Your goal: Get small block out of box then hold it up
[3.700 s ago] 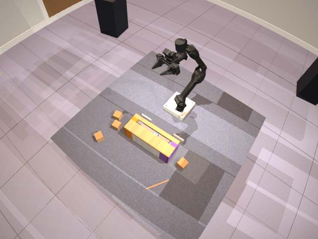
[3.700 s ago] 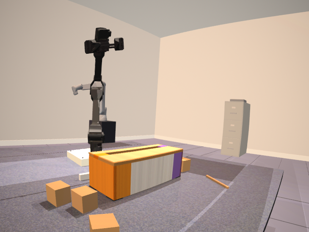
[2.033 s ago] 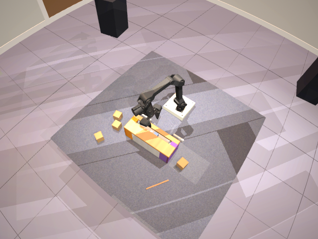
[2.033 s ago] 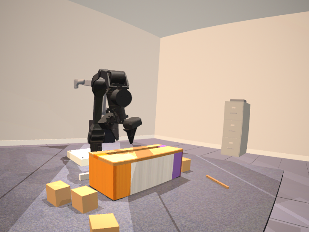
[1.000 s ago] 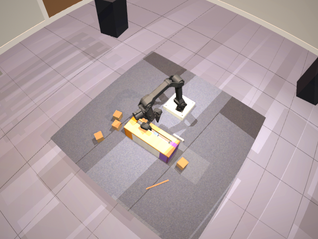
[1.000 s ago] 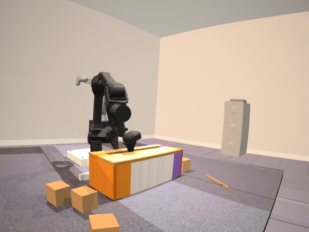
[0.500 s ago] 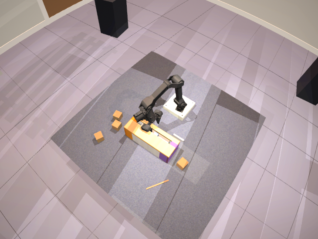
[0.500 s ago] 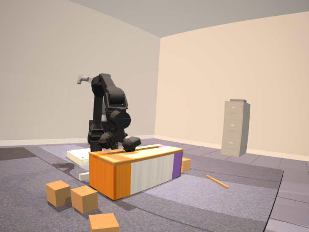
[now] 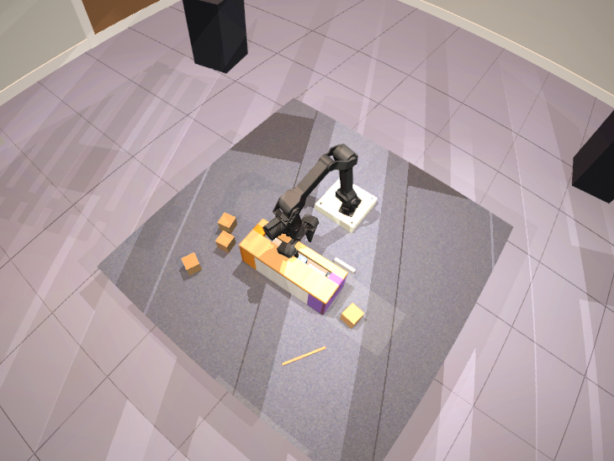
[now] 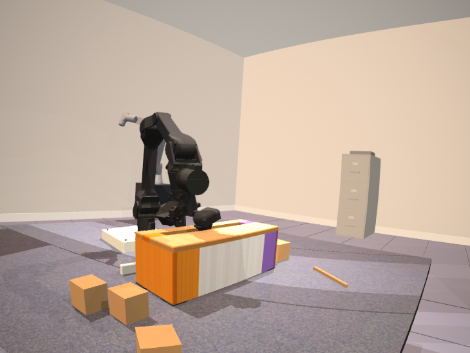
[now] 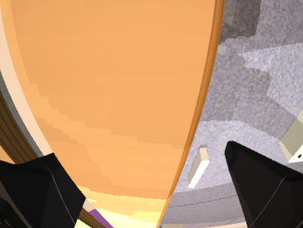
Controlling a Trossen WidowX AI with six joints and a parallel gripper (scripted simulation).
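Now: gripper tip 5 cm short of the pale blue block and 2 cm to the right of it. From my gripper tip the other things lie so: box (4 cm ahead, 2 cm below); thin stick (34 cm ahead, 18 cm to the left, 8 cm below).
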